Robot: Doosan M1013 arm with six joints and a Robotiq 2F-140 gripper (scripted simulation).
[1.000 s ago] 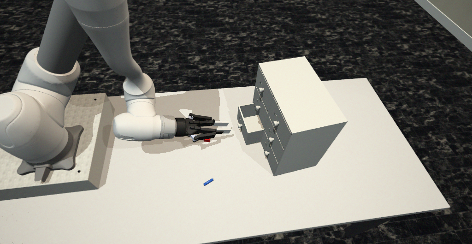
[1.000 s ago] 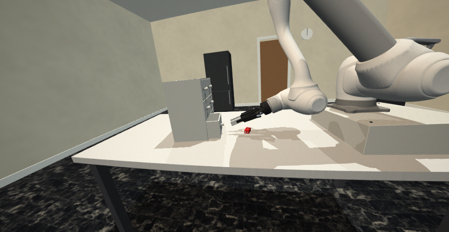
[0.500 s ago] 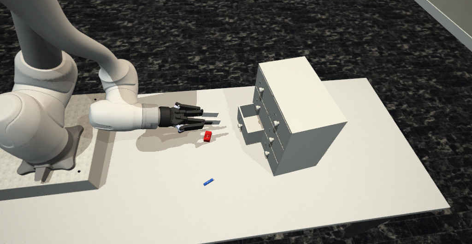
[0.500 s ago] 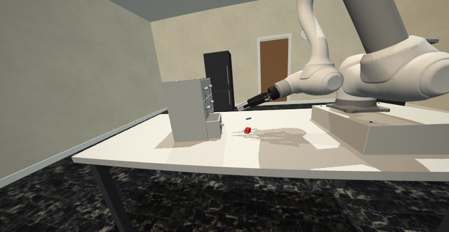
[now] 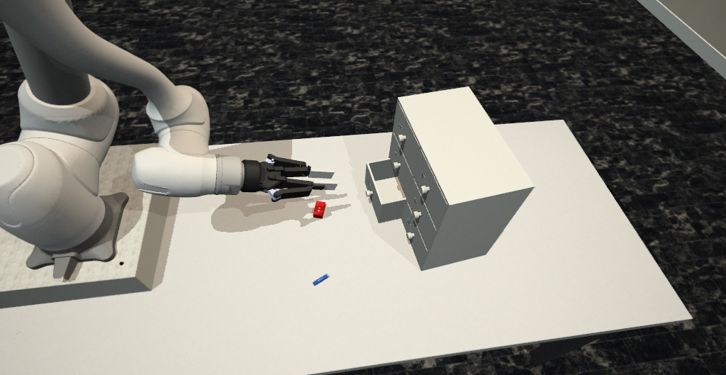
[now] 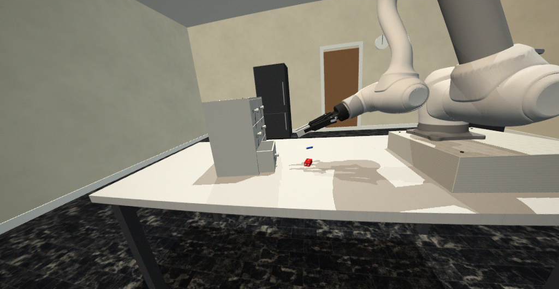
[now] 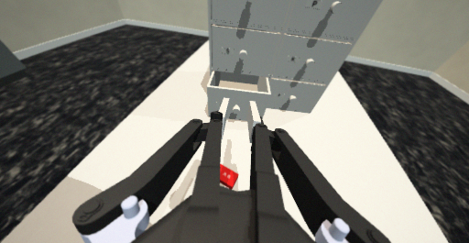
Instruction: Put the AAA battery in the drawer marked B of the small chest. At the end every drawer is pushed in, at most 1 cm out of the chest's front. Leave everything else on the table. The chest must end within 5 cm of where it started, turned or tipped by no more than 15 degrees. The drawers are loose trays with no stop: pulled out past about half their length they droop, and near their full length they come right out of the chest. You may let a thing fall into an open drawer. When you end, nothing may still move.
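The blue AAA battery is 30 mm behind my hand, 200 mm to the right of it and 160 mm below it. Round my hand: red block: 10 mm behind, 20 mm to the left, 160 mm below.
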